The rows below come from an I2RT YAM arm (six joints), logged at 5 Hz.
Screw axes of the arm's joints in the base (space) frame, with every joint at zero. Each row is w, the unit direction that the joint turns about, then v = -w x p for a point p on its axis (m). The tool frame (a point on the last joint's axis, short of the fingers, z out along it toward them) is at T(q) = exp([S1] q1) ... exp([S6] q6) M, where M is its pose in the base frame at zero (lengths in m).
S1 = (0, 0, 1, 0, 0, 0)
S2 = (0, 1, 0, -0.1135, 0, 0.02)
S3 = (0, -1, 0, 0.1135, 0, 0.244)
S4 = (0, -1, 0, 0.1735, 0, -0.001)
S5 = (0, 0, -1, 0, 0.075, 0)
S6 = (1, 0, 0, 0, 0.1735, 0)
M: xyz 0.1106 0 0.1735 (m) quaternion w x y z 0.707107 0 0.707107 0
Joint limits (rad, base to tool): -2.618..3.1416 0..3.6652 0..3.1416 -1.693..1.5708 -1.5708..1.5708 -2.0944..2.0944
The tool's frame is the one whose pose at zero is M.
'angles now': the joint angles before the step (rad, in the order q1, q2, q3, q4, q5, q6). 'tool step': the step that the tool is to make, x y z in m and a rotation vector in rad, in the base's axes. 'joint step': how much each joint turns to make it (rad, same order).
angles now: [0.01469 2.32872 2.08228 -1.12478 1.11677 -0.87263]
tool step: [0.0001 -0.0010 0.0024 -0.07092 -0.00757 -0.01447]
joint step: [0.00010 -0.00008 -0.00026 0.00680 0.07250 -0.00011]
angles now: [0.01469 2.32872 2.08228 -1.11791 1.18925 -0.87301]
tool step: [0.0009 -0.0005 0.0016 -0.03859 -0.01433 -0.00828]
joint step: [-0.00003 -0.00014 -0.00005 0.01409 0.03966 -0.00045]
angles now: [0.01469 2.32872 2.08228 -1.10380 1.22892 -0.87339]
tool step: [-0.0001 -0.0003 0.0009 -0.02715 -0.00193 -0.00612]
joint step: [0.00004 -0.00008 -0.00030 0.00160 0.02787 0.00016]
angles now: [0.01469 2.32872 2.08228 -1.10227 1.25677 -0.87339]
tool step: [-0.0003 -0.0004 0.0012 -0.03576 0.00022 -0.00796]
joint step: [-0.00003 -0.00003 -0.00010 -0.00023 0.03662 -0.00047]
